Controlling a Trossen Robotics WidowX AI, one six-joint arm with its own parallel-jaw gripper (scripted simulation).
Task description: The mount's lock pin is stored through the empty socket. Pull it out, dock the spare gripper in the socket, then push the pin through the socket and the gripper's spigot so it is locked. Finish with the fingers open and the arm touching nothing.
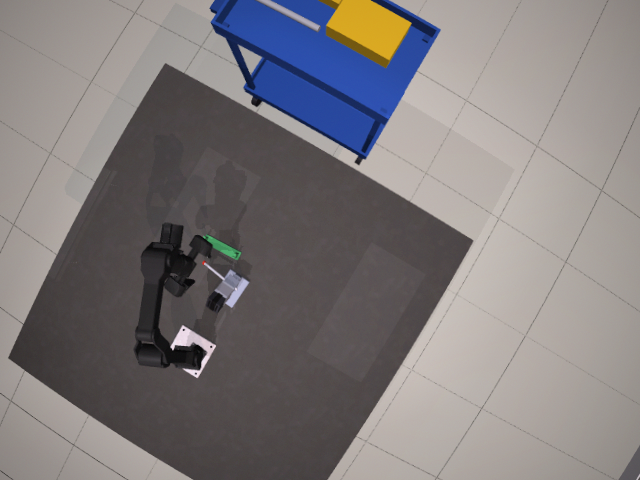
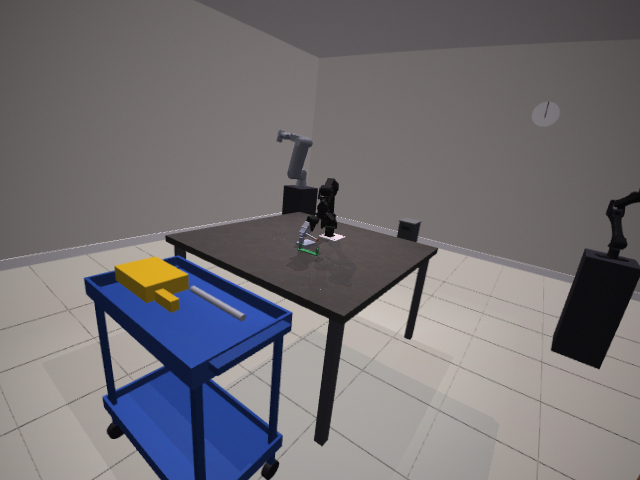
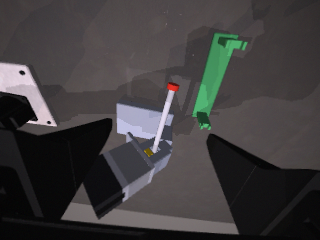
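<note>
In image 1, the gripper (image 1: pixel 202 268) is open and holds nothing. Image 3 shows the gripper too (image 3: pixel 161 130), along with a spare gripper (image 3: pixel 117 174) and a green cradle (image 3: pixel 222 45).
</note>
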